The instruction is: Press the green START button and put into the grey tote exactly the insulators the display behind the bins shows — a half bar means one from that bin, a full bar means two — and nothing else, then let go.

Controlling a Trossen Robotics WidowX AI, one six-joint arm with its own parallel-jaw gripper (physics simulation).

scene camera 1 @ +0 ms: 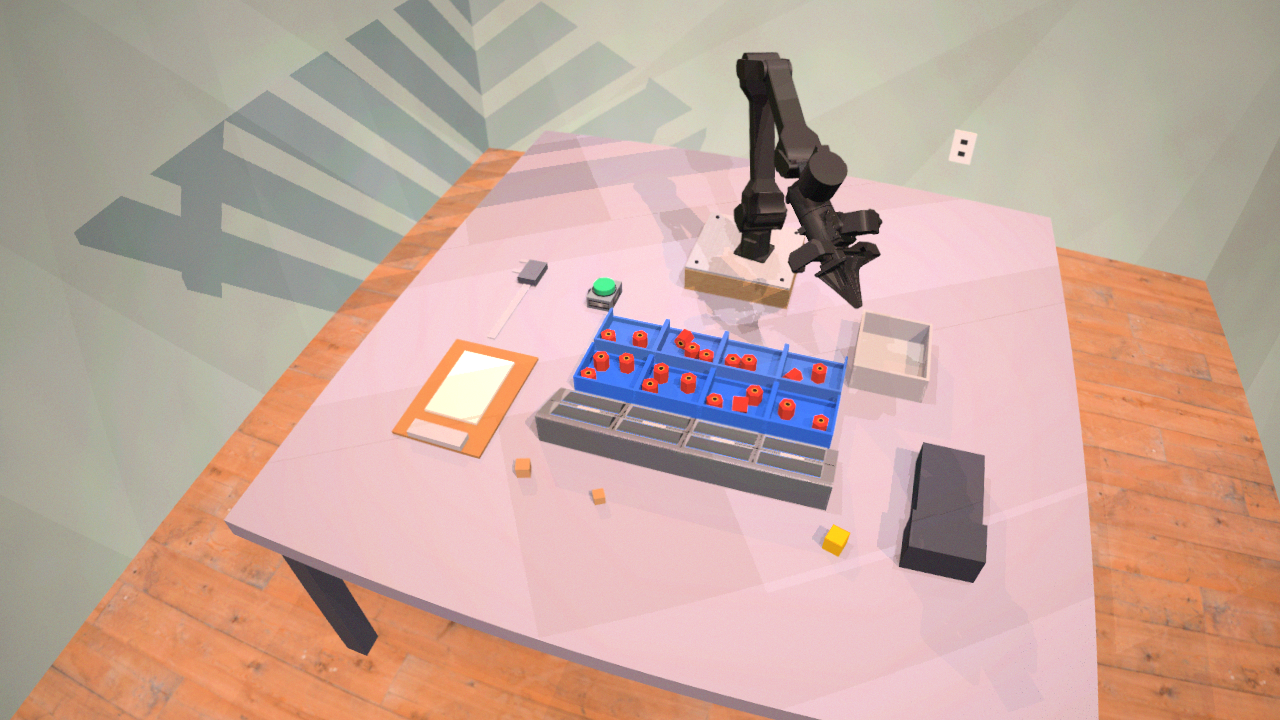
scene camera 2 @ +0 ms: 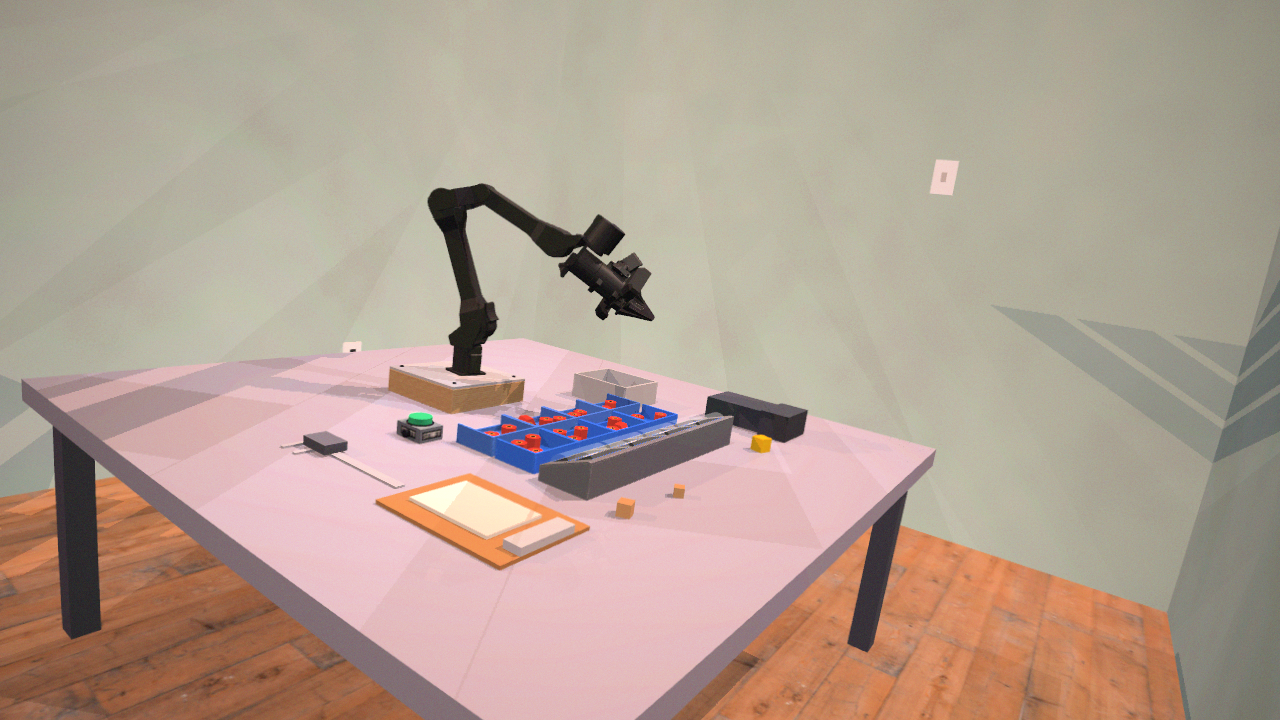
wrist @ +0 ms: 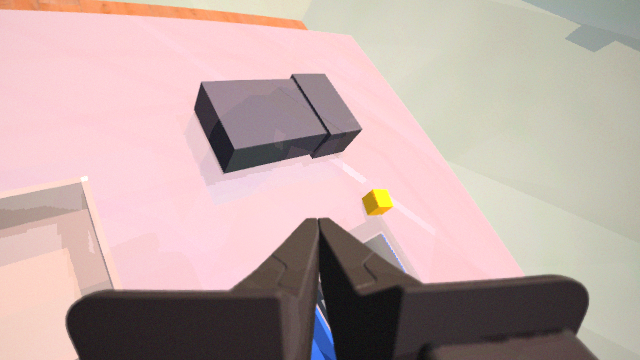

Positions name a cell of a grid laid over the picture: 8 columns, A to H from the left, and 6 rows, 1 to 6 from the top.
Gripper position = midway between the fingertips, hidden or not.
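My gripper is shut and holds nothing. Looking through scene camera 1, I see my gripper (scene camera 1: F3), a grey tote (scene camera 1: F3) and a dark box (scene camera 1: F5). Scene camera 2 gives me the box (scene camera 2: E4) as well, together with the tote (scene camera 2: D4) and my gripper (scene camera 2: E3). And in the wrist view there is my gripper (wrist: D4), with the grey tote (wrist: A5) and the dark box (wrist: D3) visible there too.
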